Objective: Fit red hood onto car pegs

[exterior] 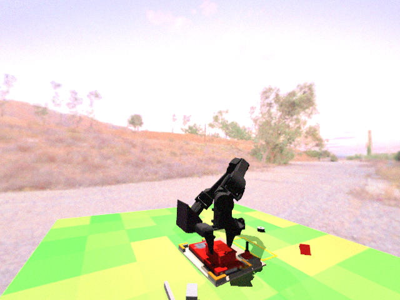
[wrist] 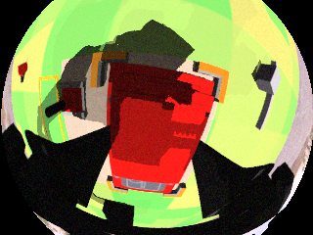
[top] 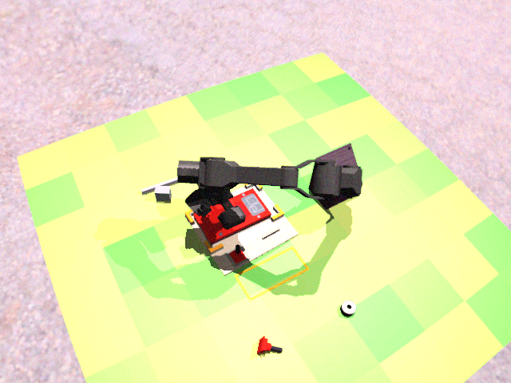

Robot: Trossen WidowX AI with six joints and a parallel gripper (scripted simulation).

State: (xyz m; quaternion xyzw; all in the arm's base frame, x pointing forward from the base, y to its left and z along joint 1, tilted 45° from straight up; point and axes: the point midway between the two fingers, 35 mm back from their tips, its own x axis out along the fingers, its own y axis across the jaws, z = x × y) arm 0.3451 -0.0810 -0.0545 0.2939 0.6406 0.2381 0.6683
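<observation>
My gripper tip is now 10 mm below the hood. Also, from my gripper tip: grey engine block 20 mm below, 10 mm to the left; then white jig 40 mm behind, 30 mm below, 20 mm to the left.
</observation>
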